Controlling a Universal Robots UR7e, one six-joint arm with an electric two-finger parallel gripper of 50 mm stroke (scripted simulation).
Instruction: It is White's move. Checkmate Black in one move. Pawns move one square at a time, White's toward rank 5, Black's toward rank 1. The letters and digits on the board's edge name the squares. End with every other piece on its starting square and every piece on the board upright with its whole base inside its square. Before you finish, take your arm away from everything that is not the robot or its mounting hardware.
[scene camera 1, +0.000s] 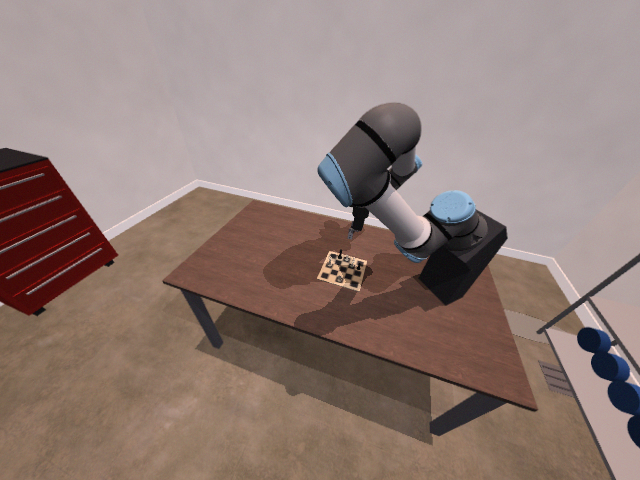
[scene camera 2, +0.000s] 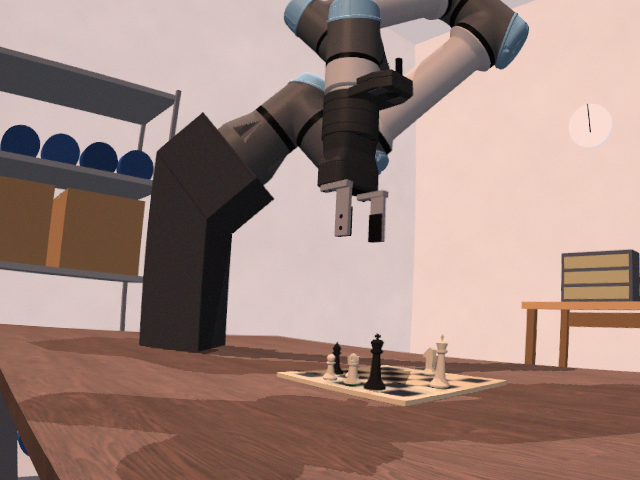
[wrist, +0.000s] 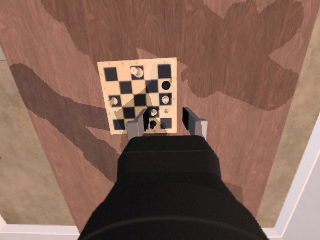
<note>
In view: the gripper (scene camera 2: 360, 239) and a five-by-five chessboard (scene camera 2: 405, 387).
The five-by-five chessboard also shows in scene camera 1 (scene camera 1: 351, 278) and in the wrist view (wrist: 133, 94). The gripper also shows in the wrist view (wrist: 165, 114).
</note>
